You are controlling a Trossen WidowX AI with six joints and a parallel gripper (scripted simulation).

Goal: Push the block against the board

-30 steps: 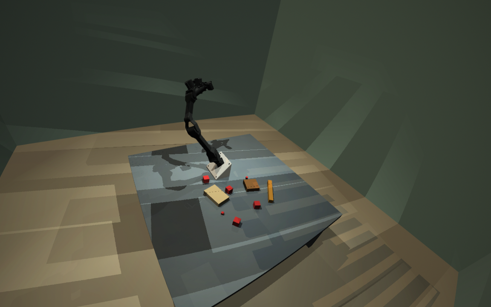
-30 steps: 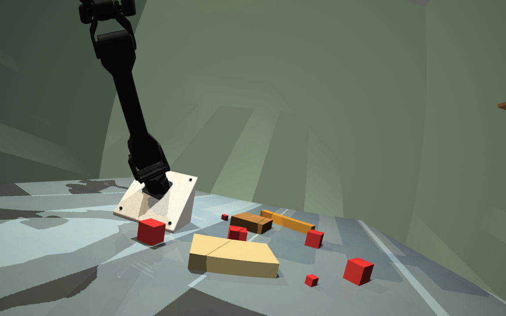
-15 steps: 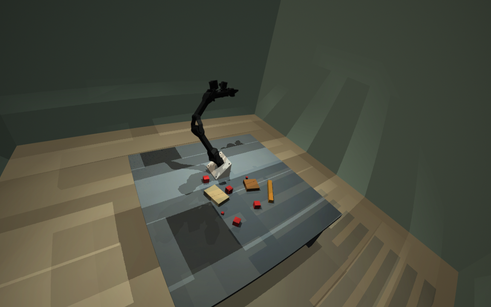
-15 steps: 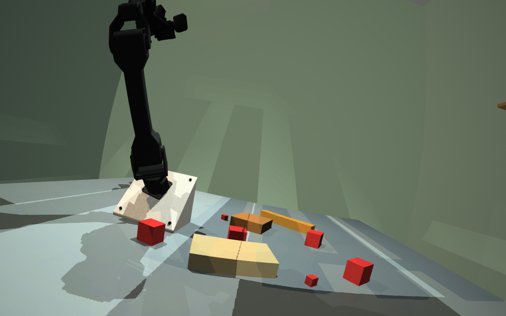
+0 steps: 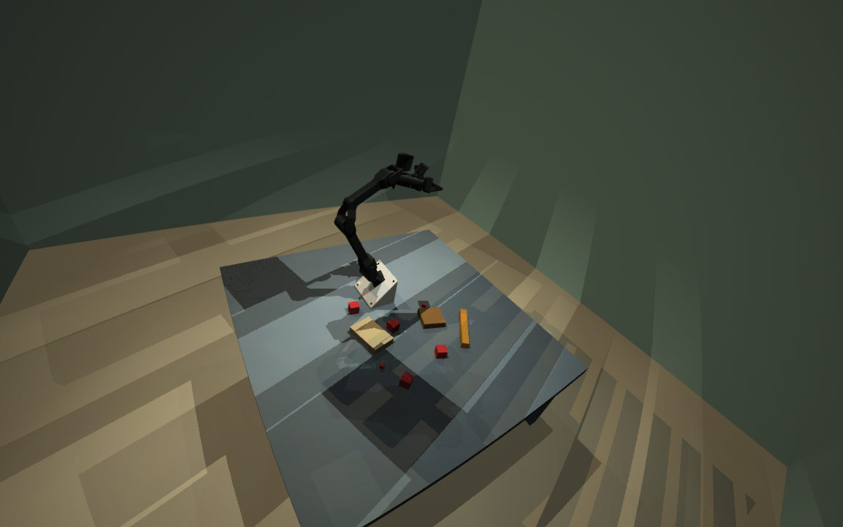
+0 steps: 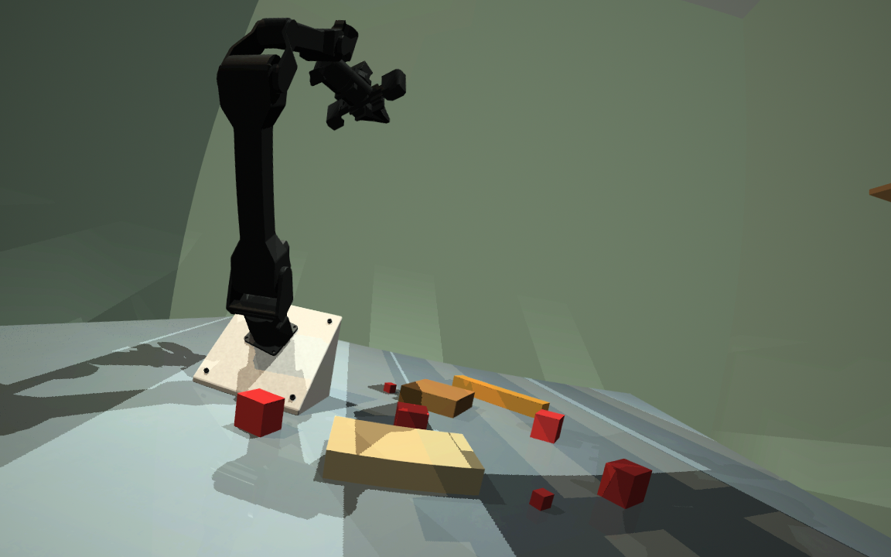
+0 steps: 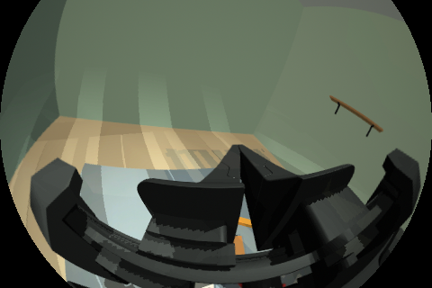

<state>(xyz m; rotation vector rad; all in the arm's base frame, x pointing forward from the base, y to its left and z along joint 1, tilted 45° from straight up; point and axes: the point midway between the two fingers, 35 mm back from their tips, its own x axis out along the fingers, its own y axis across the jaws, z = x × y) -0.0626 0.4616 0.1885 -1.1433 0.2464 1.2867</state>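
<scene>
Now: the orange bar 33 cm ahead of my gripper tip, 7 cm to the left of it and 53 cm below it. Also, from my gripper tip: square block (23 cm ahead, 5 cm to the right, 53 cm below); then tan board (25 cm ahead, 35 cm to the right, 53 cm below).
</scene>
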